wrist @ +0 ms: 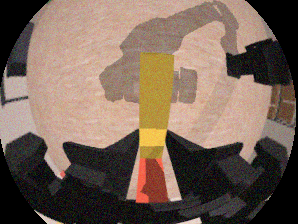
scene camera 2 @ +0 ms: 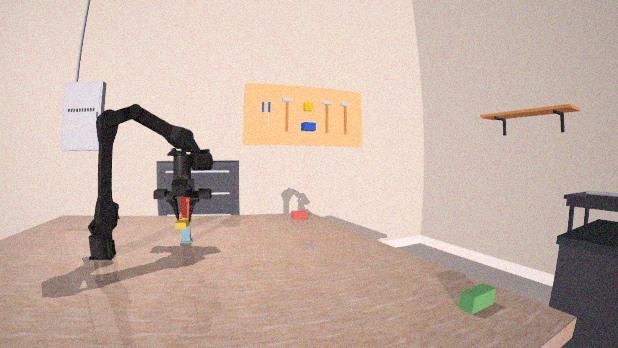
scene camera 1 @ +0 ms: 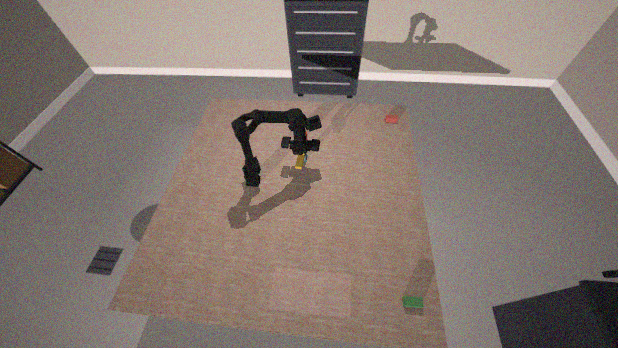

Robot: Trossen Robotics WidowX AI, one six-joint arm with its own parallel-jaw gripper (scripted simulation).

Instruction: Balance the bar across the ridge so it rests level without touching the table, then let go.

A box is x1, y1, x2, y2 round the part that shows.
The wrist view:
gripper: 152, 132 [4, 128, 288, 223]
yellow bar: 156, 69 [136, 52, 173, 201], held by the gripper
